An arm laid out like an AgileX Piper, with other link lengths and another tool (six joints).
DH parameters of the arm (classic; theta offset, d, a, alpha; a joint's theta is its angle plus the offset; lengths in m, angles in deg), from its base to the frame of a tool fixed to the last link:
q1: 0 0.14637 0 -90
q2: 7.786 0 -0.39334 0
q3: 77.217 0 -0.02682 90
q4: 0 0.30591 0 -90
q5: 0 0 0 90
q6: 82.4 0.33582 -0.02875 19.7
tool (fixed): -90 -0.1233 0 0
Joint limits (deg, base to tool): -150..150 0..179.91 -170..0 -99.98..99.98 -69.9..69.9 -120..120
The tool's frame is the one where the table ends.
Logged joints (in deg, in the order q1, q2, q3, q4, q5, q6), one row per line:
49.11, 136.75, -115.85, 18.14, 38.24, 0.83
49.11, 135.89, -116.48, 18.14, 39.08, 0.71
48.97, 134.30, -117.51, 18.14, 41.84, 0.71
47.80, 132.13, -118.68, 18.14, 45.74, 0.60
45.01, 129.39, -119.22, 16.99, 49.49, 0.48
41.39, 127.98, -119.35, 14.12, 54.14, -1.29
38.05, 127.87, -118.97, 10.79, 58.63, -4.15
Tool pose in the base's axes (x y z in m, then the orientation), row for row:
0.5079, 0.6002, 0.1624, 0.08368, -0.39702, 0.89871, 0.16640
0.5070, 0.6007, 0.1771, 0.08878, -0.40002, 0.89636, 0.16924
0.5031, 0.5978, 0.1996, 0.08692, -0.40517, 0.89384, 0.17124
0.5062, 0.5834, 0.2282, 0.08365, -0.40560, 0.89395, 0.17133
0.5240, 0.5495, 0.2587, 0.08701, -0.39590, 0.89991, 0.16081
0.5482, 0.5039, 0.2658, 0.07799, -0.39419, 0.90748, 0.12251
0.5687, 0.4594, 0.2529, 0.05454, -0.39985, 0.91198, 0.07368
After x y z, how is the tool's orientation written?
As a quaternion, w x y z.
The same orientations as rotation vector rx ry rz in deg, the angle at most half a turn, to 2 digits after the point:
-67.89, 153.68, 28.45
-68.20, 152.82, 28.85
-69.15, 152.56, 29.23
-69.36, 152.87, 29.30
-67.57, 153.58, 27.44
-67.63, 155.70, 21.02
-69.58, 158.69, 12.82

